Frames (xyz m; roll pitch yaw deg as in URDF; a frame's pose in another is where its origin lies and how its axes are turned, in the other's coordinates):
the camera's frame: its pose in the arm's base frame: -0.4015 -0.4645 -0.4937 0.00 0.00 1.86
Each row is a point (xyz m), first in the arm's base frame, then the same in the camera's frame.
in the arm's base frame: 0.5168 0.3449 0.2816
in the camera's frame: 0.9441 0.7792 0.7753
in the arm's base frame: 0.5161 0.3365 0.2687
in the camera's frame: 0.9431 0.7708 0.7624
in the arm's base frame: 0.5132 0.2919 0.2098
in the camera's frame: 0.9388 0.7263 0.7035
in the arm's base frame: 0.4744 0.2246 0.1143
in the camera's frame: 0.8978 0.6603 0.6080
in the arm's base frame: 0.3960 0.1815 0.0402
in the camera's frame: 0.8180 0.6198 0.5339
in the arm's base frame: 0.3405 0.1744 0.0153
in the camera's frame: 0.7623 0.6145 0.5090
